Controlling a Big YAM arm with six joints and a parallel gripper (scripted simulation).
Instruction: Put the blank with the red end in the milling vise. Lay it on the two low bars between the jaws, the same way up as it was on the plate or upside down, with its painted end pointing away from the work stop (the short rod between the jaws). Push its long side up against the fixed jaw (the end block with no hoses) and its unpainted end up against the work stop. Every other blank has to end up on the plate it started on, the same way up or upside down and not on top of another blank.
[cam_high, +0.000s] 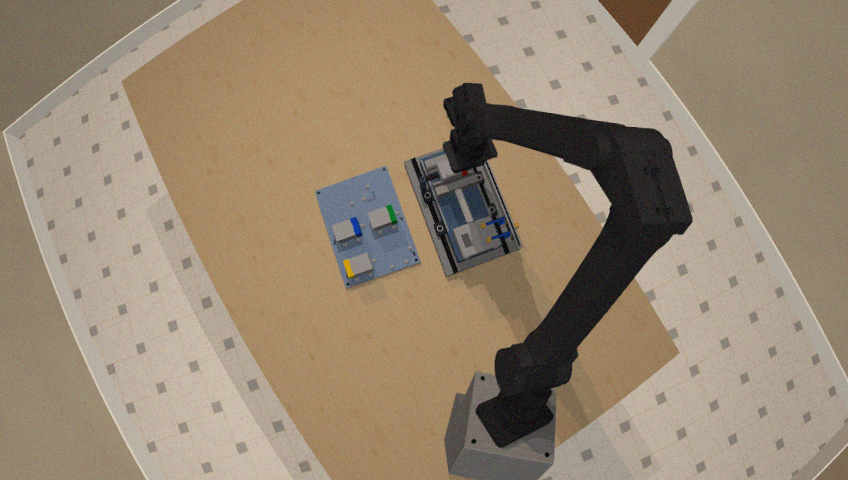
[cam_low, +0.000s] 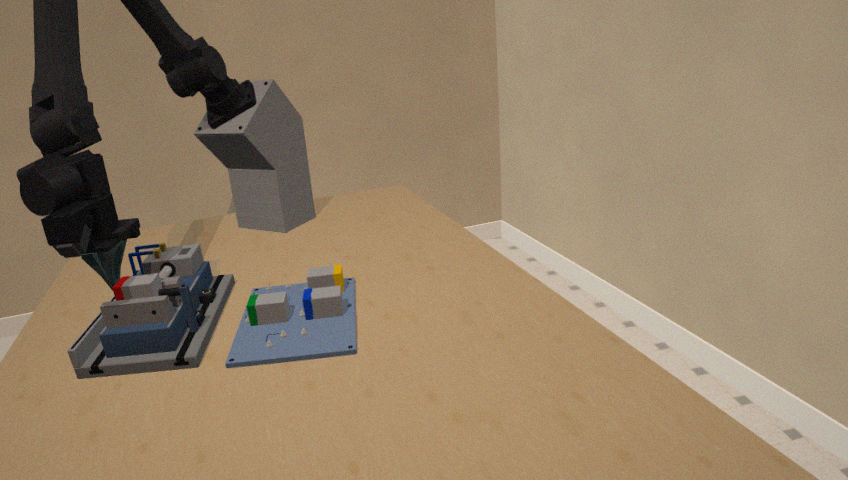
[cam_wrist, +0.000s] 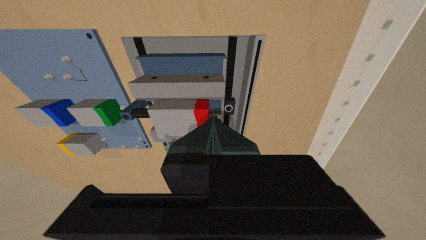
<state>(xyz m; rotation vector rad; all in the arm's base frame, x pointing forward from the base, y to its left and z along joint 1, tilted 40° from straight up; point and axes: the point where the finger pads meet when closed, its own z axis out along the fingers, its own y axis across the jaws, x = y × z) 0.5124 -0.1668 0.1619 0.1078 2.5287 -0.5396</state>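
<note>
My hand is 10 mm short of the red-ended blank, 30 mm to the right of it and 20 mm above it. The rest, counted from my hand: green-ended blank (10 mm ahead, 230 mm to the left, 90 mm below); then fixed jaw (40 mm ahead, 30 mm to the left, 40 mm below); then work stop (20 mm ahead, 80 mm to the left, 20 mm below).
</note>
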